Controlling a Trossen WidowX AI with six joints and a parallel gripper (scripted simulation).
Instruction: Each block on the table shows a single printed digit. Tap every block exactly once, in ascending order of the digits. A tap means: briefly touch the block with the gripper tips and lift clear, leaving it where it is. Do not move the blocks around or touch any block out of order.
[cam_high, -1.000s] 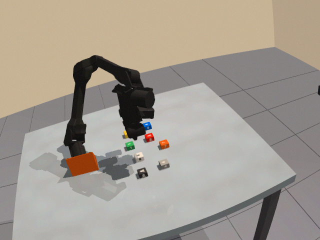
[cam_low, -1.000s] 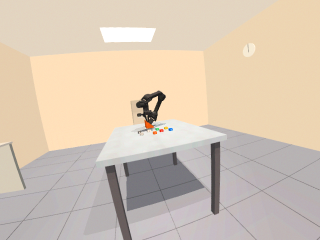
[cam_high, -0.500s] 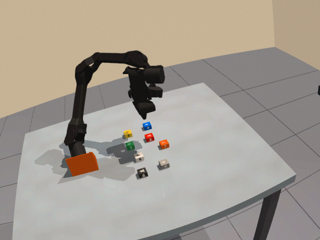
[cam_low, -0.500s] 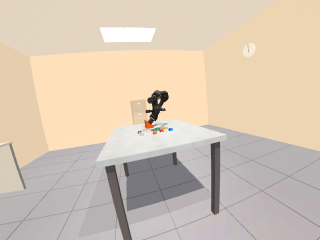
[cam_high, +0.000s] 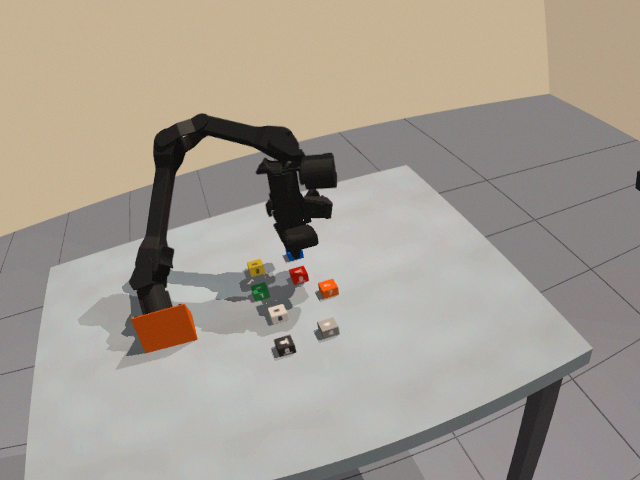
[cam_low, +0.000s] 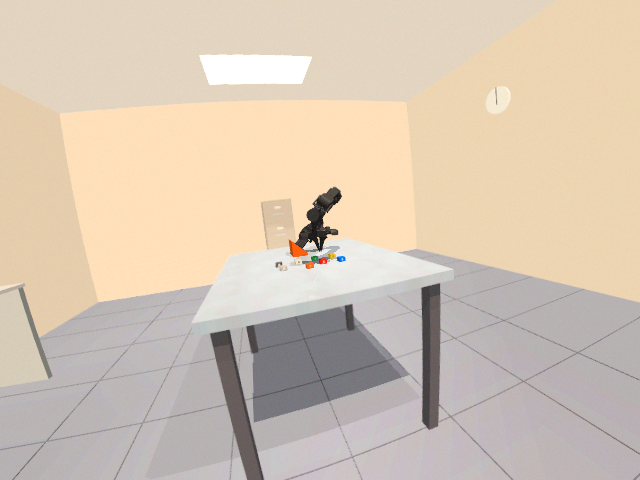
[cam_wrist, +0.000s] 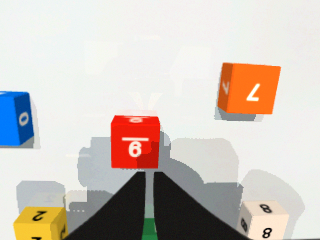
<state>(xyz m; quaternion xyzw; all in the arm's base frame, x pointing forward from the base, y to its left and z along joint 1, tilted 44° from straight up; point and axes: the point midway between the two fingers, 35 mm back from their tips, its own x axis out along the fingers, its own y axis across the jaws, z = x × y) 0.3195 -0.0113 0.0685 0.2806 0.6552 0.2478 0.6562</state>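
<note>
My gripper tip is 1 cm to the right of the red block and 5 cm above it. Also, from my gripper tip: blue block (2 cm ahead, 10 cm to the left, 5 cm below); orange block (4 cm ahead, 7 cm to the right, 5 cm below); green block (9 cm behind, 1 cm to the right, 5 cm below).
</note>
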